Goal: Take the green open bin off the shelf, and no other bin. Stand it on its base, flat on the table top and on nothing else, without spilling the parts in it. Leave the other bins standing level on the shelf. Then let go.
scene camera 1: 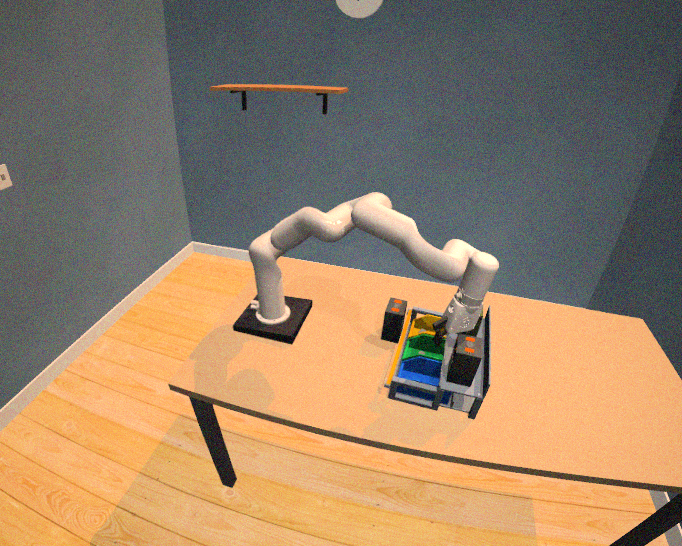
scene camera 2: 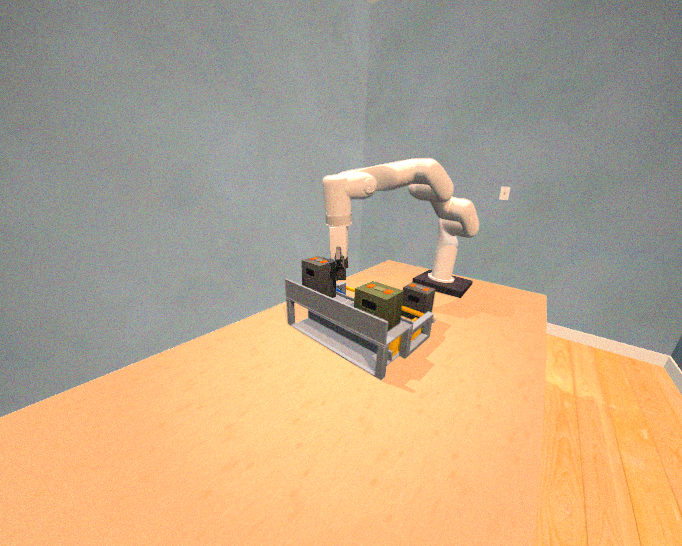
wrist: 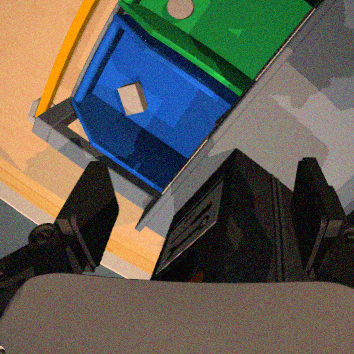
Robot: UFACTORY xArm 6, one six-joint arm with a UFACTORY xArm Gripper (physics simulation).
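Pixels of known places: gripper, between the fingertips: (scene camera 1: 448, 341) (scene camera 2: 342, 273) (wrist: 201, 184); arm's base, origin of its link: (scene camera 1: 273, 314) (scene camera 2: 440, 278).
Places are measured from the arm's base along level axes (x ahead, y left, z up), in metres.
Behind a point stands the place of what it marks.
Observation:
The green open bin (scene camera 1: 420, 345) @(x 0.545, y 0.008, z 0.000 m) (wrist: 230, 35) @(x 0.590, y -0.066, z -0.021 m) sits on the grey shelf (scene camera 1: 473, 407) @(x 0.728, y -0.236, z 0.023 m) (scene camera 2: 341, 309) @(x 0.757, y 0.005, z 0.114 m) (wrist: 125, 187) @(x 0.586, y -0.219, z 0.055 m), between the yellow bin (scene camera 1: 422, 324) @(x 0.540, y 0.120, z 0.004 m) and the blue bin (scene camera 1: 419, 370) @(x 0.556, y -0.105, z -0.005 m) (wrist: 160, 112) @(x 0.574, y -0.173, z -0.021 m). A pale round part (wrist: 180, 7) @(x 0.539, y -0.067, z -0.011 m) lies in the green bin in the wrist view; its far end is cut off there. My gripper (scene camera 1: 437, 335) @(x 0.617, y -0.112, z 0.147 m) (scene camera 2: 340, 276) @(x 0.617, y -0.112, z 0.147 m) (wrist: 201, 184) @(x 0.617, y -0.112, z 0.147 m) is open and empty, pointing down close above the shelf. In the wrist view its fingers are below the blue and green bins in the picture, spanning a dark box.
The dark box (scene camera 1: 463, 369) @(x 0.667, y -0.205, z 0.136 m) (scene camera 2: 318, 278) @(x 0.708, y -0.127, z 0.151 m) (wrist: 240, 235) @(x 0.645, y -0.119, z 0.155 m) stands on the shelf's rear deck beside the gripper. An olive box (scene camera 2: 379, 301) @(x 0.726, y 0.096, z 0.155 m) stands farther along. Another dark box (scene camera 1: 393, 324) @(x 0.439, y 0.028, z 0.052 m) (scene camera 2: 419, 298) @(x 0.471, y 0.092, z 0.078 m) stands beside the shelf. A yellow bar (scene camera 1: 397, 353) @(x 0.475, y -0.090, z 0.034 m) (wrist: 65, 60) @(x 0.478, y -0.152, z 0.033 m) runs along the bins' front.

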